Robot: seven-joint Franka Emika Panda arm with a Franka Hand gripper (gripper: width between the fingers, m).
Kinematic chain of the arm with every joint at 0, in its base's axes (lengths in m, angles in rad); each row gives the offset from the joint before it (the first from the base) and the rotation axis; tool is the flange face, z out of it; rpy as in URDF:
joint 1: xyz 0 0 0.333 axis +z
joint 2: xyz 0 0 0 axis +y
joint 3: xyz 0 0 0.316 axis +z
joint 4: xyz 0.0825 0 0 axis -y
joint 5: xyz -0.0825 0 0.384 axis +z
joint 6: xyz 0 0 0 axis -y
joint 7: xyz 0.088 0 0 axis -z
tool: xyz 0 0 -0.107 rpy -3.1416 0 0
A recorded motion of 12 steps. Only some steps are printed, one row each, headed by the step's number.
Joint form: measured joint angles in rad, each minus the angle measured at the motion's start. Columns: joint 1, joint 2, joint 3, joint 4, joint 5, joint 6, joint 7.
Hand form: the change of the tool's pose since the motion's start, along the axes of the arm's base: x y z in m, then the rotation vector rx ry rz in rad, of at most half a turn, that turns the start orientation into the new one. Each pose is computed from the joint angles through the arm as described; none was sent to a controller.
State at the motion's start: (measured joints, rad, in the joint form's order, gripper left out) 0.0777 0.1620 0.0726 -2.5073 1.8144 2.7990 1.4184
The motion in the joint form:
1: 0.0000 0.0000 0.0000 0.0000 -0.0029 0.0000 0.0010
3: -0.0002 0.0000 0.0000 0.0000 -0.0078 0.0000 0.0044
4: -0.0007 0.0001 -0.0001 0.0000 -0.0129 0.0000 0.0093
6: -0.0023 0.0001 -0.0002 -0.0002 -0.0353 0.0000 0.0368
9: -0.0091 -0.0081 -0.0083 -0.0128 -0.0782 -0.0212 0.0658
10: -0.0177 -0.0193 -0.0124 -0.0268 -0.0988 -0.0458 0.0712
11: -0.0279 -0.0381 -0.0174 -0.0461 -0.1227 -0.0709 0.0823
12: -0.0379 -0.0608 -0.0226 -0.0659 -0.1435 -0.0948 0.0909
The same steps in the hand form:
1: 0.0001 0.0000 0.0001 -0.0009 0.0002 0.0018
3: 0.0003 -0.0001 0.0002 -0.0015 0.0012 0.0032
4: 0.0005 -0.0004 0.0002 -0.0017 0.0029 0.0033
6: 0.0014 -0.0013 0.0006 0.0003 0.0125 -0.0005
9: -0.0003 -0.0057 0.0007 0.0100 0.0241 0.0092
10: -0.0034 -0.0086 0.0010 0.0234 0.0266 0.0218
11: -0.0078 -0.0126 0.0030 0.0379 0.0296 0.0306
12: -0.0123 -0.0165 0.0063 0.0519 0.0288 0.0382

